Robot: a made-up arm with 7 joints. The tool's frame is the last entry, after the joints.
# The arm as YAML. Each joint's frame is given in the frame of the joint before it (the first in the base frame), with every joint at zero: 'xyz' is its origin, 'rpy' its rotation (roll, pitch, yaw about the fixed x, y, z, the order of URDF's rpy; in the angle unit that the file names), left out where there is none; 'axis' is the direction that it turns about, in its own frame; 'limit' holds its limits. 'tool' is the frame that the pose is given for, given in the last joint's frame.
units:
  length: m
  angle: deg
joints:
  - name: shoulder
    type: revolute
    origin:
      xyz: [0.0, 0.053, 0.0]
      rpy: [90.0, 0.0, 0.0]
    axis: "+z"
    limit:
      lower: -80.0
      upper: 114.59
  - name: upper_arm
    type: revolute
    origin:
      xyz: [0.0, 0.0, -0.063]
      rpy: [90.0, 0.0, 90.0]
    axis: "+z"
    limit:
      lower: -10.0
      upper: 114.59
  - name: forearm
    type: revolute
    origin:
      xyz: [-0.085, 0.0, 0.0]
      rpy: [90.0, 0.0, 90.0]
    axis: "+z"
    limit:
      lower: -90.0
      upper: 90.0
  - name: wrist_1
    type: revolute
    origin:
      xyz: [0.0, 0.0, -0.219]
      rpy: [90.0, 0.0, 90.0]
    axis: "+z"
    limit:
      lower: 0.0
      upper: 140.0
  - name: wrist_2
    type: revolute
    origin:
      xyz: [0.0, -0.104, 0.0]
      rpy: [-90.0, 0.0, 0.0]
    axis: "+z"
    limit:
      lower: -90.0
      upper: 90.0
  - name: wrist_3
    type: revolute
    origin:
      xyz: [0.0, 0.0, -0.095]
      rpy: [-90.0, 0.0, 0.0]
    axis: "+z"
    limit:
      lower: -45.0
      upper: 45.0
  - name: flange
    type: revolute
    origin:
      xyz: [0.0, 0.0, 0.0]
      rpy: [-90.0, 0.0, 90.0]
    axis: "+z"
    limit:
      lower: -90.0
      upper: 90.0
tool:
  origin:
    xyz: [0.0, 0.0, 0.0]
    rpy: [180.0, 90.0, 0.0]
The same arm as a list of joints. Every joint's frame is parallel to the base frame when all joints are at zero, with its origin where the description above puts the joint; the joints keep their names.
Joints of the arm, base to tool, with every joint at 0 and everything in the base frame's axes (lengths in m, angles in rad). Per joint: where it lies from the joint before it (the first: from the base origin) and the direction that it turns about. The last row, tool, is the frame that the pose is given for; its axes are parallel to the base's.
shoulder: axis -y xyz 0 0.053 0
upper_arm: axis +x xyz 0 0.063 0
forearm: axis +z xyz 0 0 -0.085
wrist_1: axis -y xyz 0 0 -0.219
wrist_2: axis +z xyz 0 0 -0.104
wrist_3: axis +y xyz 0 0 -0.095
flange: axis -x xyz 0 0 0
tool: xyz 0 0 0
Joint limits (rad, base to tool): -1.3963..2 -0.1745..2 -1.5708..1.5708 0..2.4435 -1.5708..1.5708 -0.7854..0.7854 -1.5708..1.5708

